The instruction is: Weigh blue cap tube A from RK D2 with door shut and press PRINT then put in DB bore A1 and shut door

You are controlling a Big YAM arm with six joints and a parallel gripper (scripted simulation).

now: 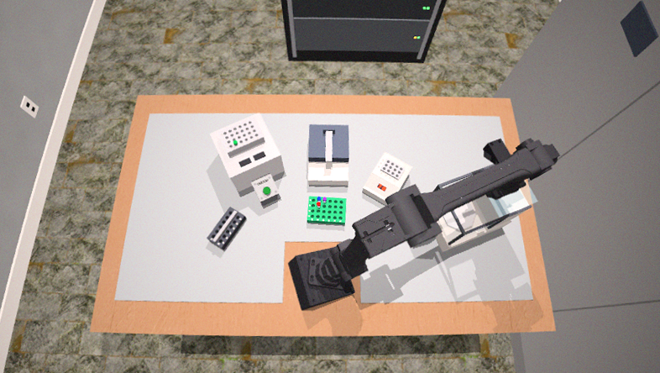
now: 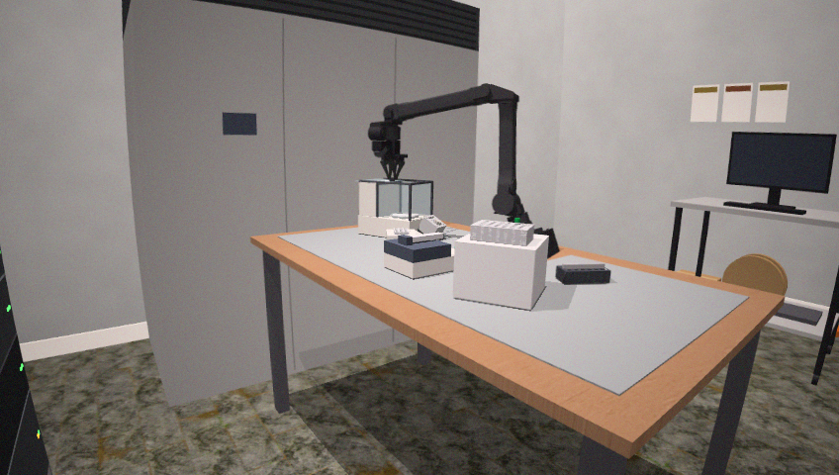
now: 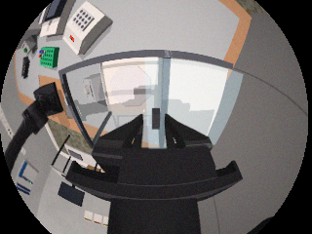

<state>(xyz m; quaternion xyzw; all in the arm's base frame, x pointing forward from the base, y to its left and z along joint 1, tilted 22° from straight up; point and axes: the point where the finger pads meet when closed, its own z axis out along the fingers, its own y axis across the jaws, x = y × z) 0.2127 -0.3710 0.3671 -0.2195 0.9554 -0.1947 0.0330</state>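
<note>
Right now my hand is 30 mm to the left of the balance door, 10 mm short of it and 10 mm above it. From my hand the other things lie so: green rack RK: 490 mm to the left, 210 mm below, 20 mm behind; then white print key: 190 mm to the left, 150 mm below, 90 mm behind; then dry block DB: 280 mm to the left, 190 mm below, 100 mm ahead.
</note>
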